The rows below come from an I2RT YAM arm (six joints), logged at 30 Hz.
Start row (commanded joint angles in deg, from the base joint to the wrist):
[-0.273, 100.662, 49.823, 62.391, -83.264, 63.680]
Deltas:
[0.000, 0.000, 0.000, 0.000, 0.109, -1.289]
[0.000, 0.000, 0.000, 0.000, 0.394, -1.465]
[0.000, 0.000, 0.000, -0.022, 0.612, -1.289]
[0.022, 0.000, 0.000, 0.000, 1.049, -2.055]
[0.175, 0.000, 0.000, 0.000, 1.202, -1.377]
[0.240, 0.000, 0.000, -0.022, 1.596, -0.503]
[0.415, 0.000, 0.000, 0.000, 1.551, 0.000]
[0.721, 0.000, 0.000, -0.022, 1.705, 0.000]
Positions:
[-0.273, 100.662, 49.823, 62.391, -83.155, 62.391]
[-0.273, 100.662, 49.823, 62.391, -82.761, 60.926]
[-0.273, 100.662, 49.823, 62.369, -82.149, 59.637]
[-0.251, 100.662, 49.823, 62.369, -81.100, 57.582]
[-0.076, 100.662, 49.823, 62.369, -79.898, 56.205]
[0.164, 100.662, 49.823, 62.347, -78.302, 55.702]
[0.579, 100.662, 49.823, 62.347, -76.751, 55.702]
[1.300, 100.662, 49.823, 62.325, -75.046, 55.702]

